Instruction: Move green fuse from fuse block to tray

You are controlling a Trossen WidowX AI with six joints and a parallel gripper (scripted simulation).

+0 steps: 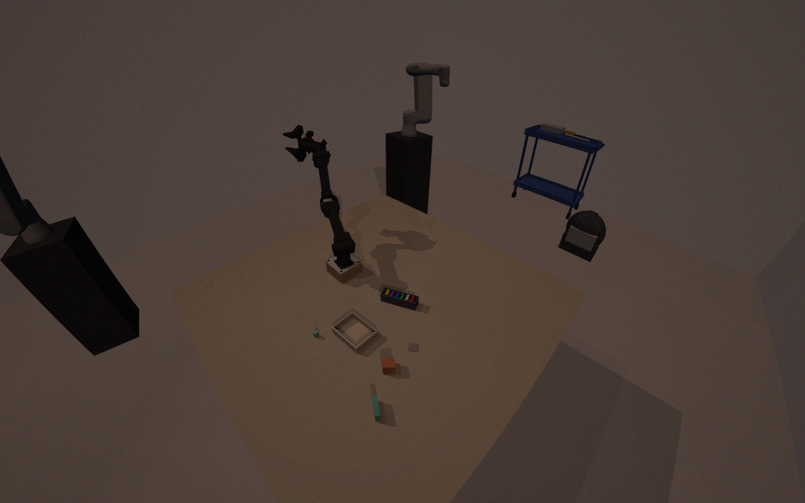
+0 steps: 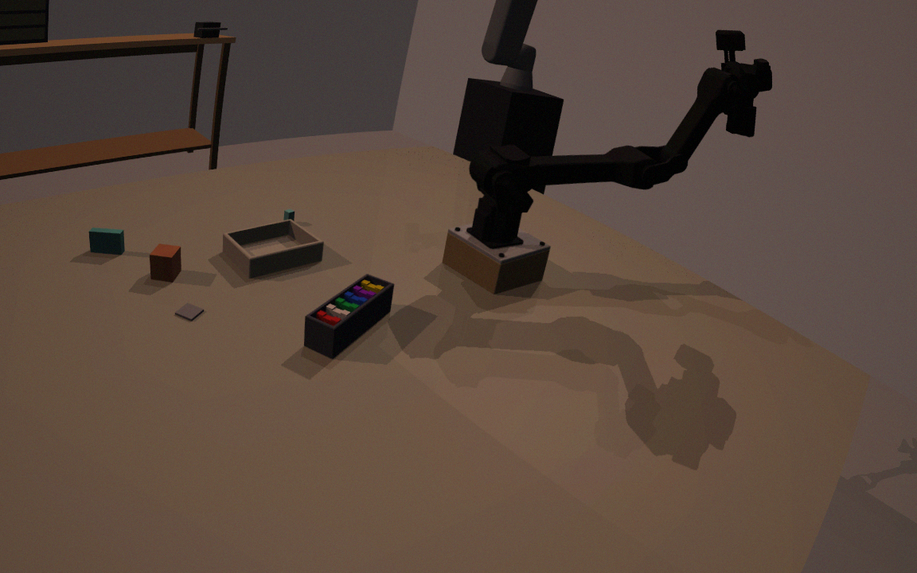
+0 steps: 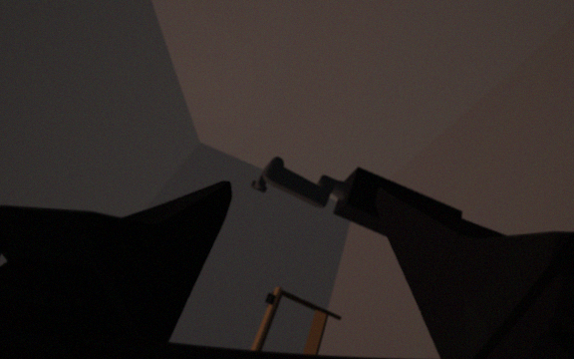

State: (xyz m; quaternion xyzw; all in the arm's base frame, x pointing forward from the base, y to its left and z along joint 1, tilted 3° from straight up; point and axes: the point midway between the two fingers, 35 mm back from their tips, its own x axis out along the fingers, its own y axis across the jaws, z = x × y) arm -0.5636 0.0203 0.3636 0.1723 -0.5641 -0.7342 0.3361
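Now: the green fuse 860 mm ahead of my gripper tip, 430 mm below it and 80 mm to the left of it. From my gripper tip the other things lie so: square tray 880 mm ahead, 450 mm below, 140 mm to the right.
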